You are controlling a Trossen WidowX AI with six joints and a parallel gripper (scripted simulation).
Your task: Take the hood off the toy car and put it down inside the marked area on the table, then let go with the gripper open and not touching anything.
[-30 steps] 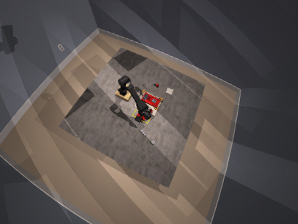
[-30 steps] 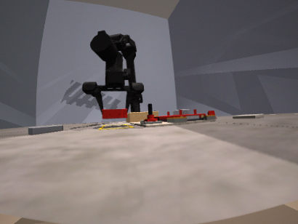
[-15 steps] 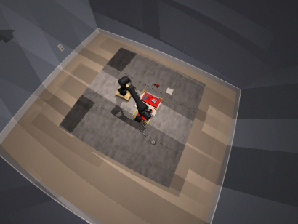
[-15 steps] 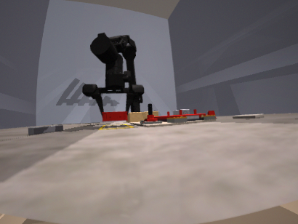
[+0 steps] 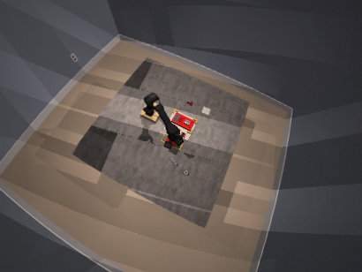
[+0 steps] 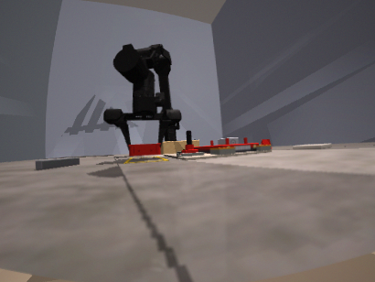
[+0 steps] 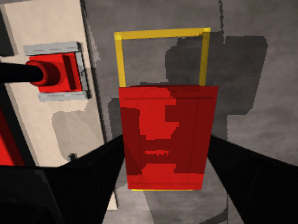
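Now: the hood right at my gripper tip. Round my gripper tip: white tile: 130 mm ahead, 440 mm to the left, 20 mm below.
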